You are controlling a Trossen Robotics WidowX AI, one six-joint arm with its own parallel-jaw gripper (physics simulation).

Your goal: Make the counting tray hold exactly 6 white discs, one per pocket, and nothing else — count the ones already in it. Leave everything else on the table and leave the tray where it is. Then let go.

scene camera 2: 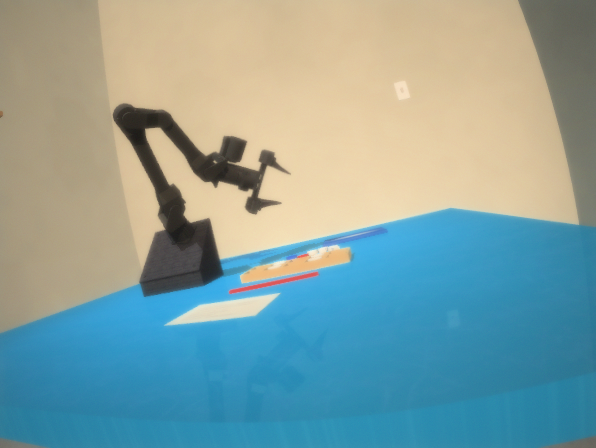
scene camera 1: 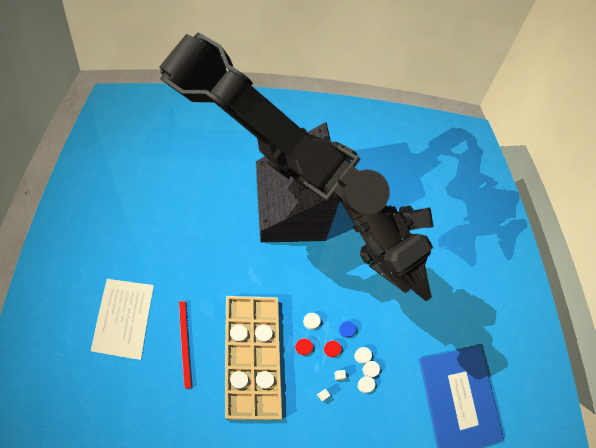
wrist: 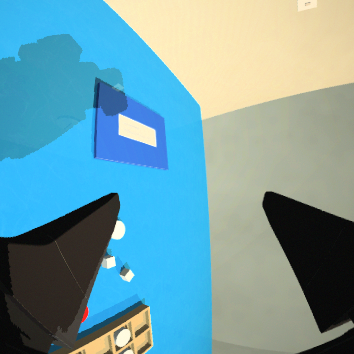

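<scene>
The counting tray [scene camera 1: 227, 357] [scene camera 2: 300, 268] [wrist: 95, 345] has two columns of five pockets. White discs sit in both second-row pockets [scene camera 1: 239, 333] [scene camera 1: 264, 333] and both fourth-row pockets [scene camera 1: 239, 379] [scene camera 1: 265, 379] in scene view 1; the other rows are empty. Right of the tray lie a lone white disc [scene camera 1: 312, 321] and three white discs [scene camera 1: 363, 355] [scene camera 1: 371, 369] [scene camera 1: 366, 384] close together. One white disc [wrist: 118, 229] shows partly behind a finger in the wrist view. My gripper [scene camera 1: 419, 294] [scene camera 2: 285, 188] [wrist: 193, 199] is open and empty, high above the table, up and right of the discs in scene view 1.
Two red discs [scene camera 1: 304, 346] [scene camera 1: 332, 348], a blue disc [scene camera 1: 348, 329] and two white cubes [scene camera 1: 340, 375] [scene camera 1: 324, 395] lie among the loose white discs. A blue book [scene camera 1: 440, 395] [wrist: 107, 140] lies far right. A red bar [scene camera 1: 185, 345] [scene camera 2: 274, 283] and a card [scene camera 1: 122, 320] [scene camera 2: 222, 309] lie left of the tray.
</scene>
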